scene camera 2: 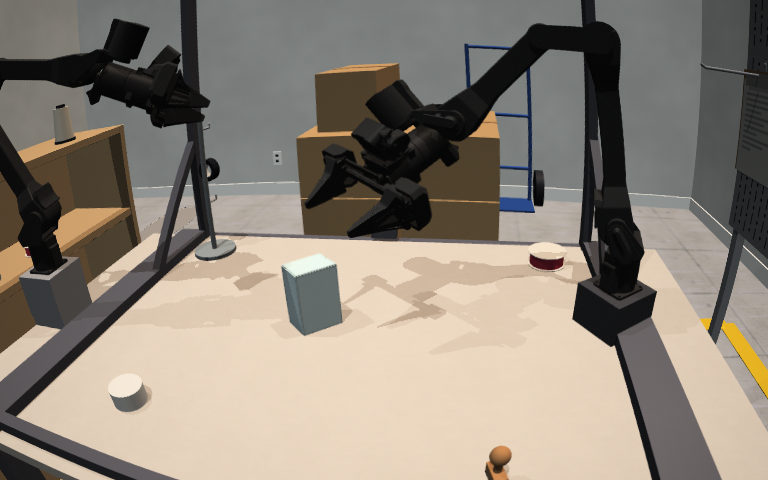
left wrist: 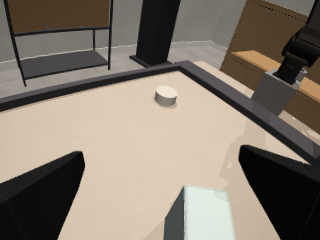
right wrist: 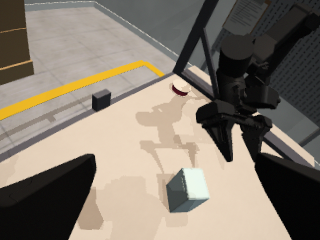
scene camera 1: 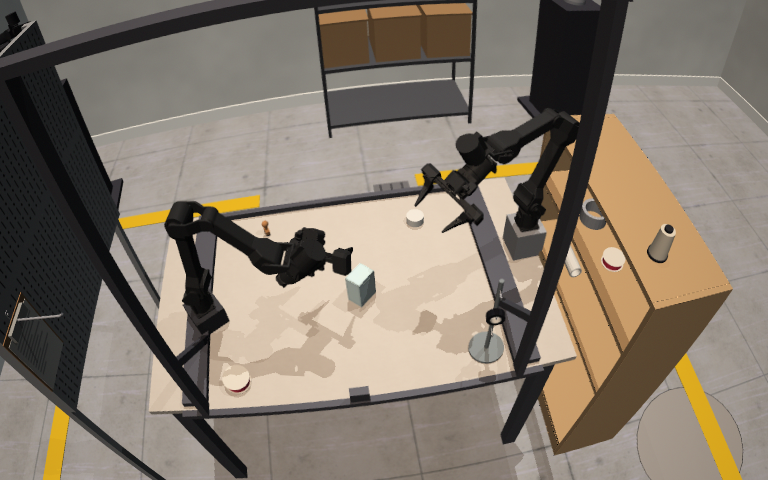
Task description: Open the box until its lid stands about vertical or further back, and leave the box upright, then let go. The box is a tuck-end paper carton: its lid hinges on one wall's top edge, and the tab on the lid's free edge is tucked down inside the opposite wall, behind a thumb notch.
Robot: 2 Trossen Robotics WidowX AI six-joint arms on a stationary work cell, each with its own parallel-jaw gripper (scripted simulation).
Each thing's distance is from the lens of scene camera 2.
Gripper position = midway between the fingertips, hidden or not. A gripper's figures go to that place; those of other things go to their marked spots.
my left gripper (scene camera 2: 325, 220): 0.68 m
my right gripper (scene camera 2: 206, 112): 0.82 m
white puck (scene camera 2: 127, 391): 0.69 m
red-and-white spool (scene camera 2: 547, 257): 0.96 m
dial gauge stand (scene camera 2: 209, 251): 1.11 m
The marked spots on the red-and-white spool and the dial gauge stand are 0.69 m apart.
